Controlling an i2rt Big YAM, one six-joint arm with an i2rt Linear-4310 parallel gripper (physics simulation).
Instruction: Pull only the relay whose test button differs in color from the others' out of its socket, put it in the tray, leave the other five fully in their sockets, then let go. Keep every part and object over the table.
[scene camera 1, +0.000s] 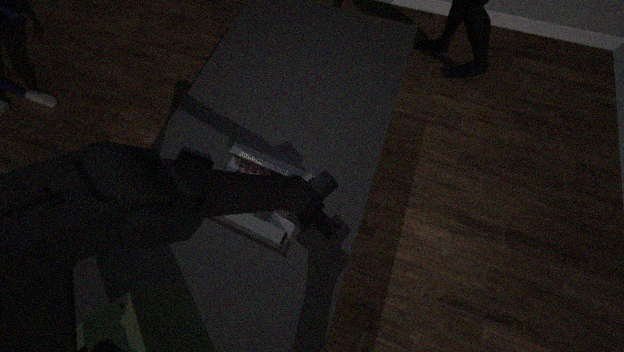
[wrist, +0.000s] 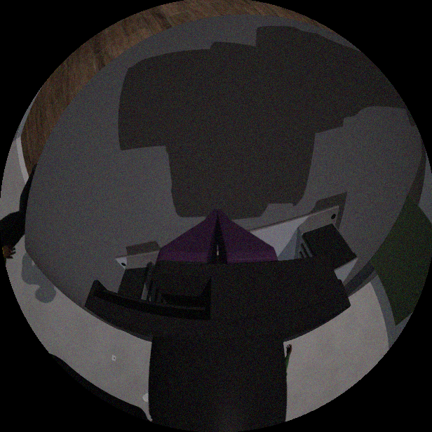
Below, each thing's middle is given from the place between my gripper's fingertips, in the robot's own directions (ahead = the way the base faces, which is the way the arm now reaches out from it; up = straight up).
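Labels:
Panel (wrist: 282, 236): 180 mm to the left of my hand, 10 mm ahead of it.

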